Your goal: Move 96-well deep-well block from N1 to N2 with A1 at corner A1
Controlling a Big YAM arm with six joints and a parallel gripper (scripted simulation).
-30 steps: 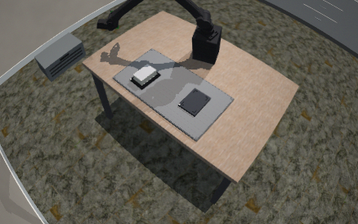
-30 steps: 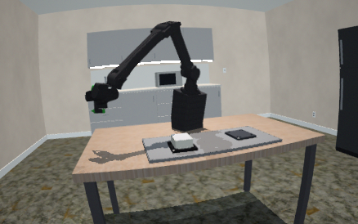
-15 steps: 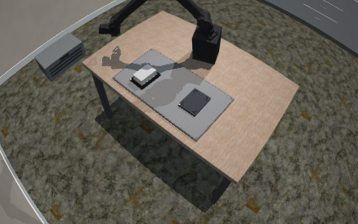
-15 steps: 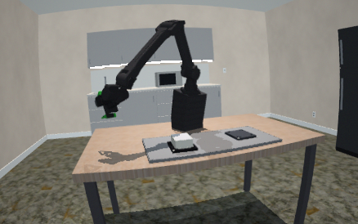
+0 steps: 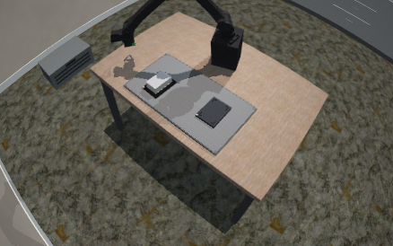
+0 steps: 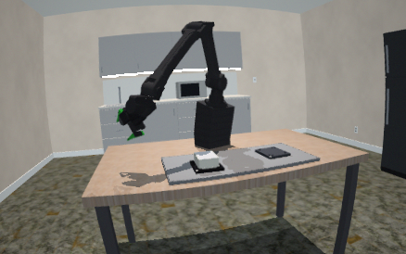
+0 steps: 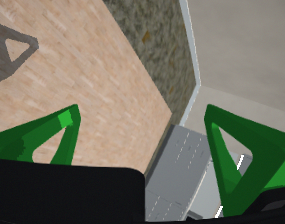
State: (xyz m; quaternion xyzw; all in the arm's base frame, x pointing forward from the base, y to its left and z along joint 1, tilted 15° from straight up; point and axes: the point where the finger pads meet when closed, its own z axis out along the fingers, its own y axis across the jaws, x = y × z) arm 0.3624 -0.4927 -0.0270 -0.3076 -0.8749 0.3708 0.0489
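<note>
Right now the deep-well block is 350 mm to the left of my hand, 150 mm below it and 50 mm ahead of it. The rest, counted from my hand: black plate nest (350 mm to the left, 180 mm below, 50 mm ahead).
</note>
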